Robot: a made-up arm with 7 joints. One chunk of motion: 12 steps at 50 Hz.
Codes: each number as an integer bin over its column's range. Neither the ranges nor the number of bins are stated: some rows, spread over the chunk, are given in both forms.
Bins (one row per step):
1: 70 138 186 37 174 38 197
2: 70 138 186 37 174 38 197
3: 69 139 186 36 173 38 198
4: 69 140 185 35 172 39 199
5: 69 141 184 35 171 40 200
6: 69 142 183 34 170 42 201
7: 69 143 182 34 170 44 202
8: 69 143 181 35 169 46 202
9: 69 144 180 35 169 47 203
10: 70 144 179 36 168 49 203
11: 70 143 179 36 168 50 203
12: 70 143 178 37 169 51 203
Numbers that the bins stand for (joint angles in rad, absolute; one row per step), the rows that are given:
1: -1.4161 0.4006 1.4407 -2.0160 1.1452 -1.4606 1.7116
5: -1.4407 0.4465 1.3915 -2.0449 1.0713 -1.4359 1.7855
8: -1.4407 0.4771 1.3176 -2.0449 1.0220 -1.3618 1.8347
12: -1.4161 0.4771 1.2437 -2.0160 1.0220 -1.3000 1.8594
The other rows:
2: -1.4161 0.4006 1.4407 -2.0160 1.1452 -1.4606 1.7116
3: -1.4407 0.4159 1.4407 -2.0305 1.1205 -1.4606 1.7362
4: -1.4407 0.4312 1.4161 -2.0449 1.0959 -1.4482 1.7609
6: -1.4407 0.4618 1.3668 -2.0593 1.0467 -1.4112 1.8101
7: -1.4407 0.4771 1.3422 -2.0593 1.0467 -1.3865 1.8347
9: -1.4407 0.4924 1.2929 -2.0449 1.0220 -1.3494 1.8594
10: -1.4161 0.4924 1.2683 -2.0305 0.9974 -1.3247 1.8594
11: -1.4161 0.4771 1.2683 -2.0305 0.9974 -1.3124 1.8594

